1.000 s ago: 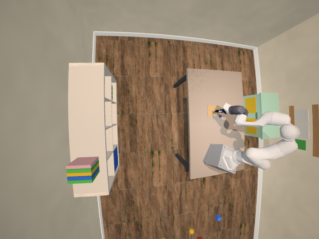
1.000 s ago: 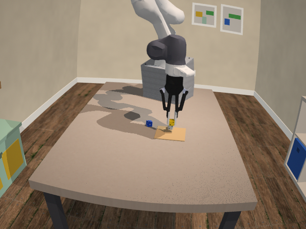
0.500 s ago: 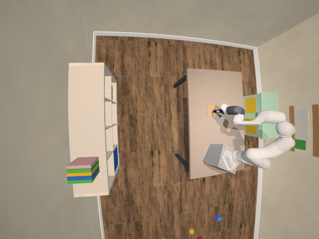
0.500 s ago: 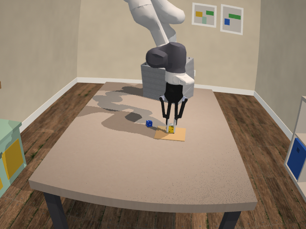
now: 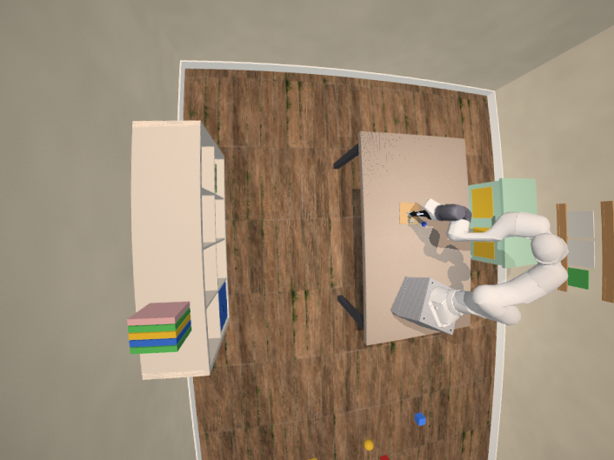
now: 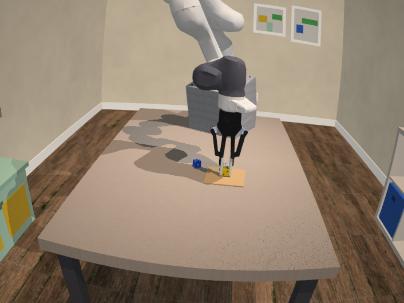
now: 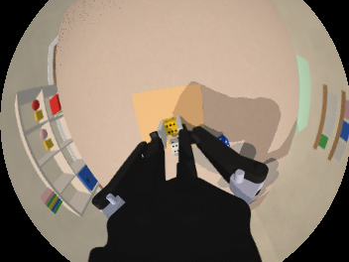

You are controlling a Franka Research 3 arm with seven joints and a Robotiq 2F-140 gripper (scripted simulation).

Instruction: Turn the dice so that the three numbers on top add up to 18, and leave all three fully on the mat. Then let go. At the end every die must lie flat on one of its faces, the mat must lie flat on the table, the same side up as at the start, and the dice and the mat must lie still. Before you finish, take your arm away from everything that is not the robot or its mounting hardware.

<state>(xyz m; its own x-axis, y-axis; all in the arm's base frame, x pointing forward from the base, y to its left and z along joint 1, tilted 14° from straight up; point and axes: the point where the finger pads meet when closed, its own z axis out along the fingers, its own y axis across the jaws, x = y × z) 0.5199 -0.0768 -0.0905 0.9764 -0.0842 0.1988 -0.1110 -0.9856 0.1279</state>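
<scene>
Right now my hand is 20 mm above the yellow die. Also, from my hand: blue die (90 mm to the right, 90 mm behind, 30 mm below); then white die (50 mm behind, 30 mm below, 10 mm to the left); then mat (40 mm below).
</scene>
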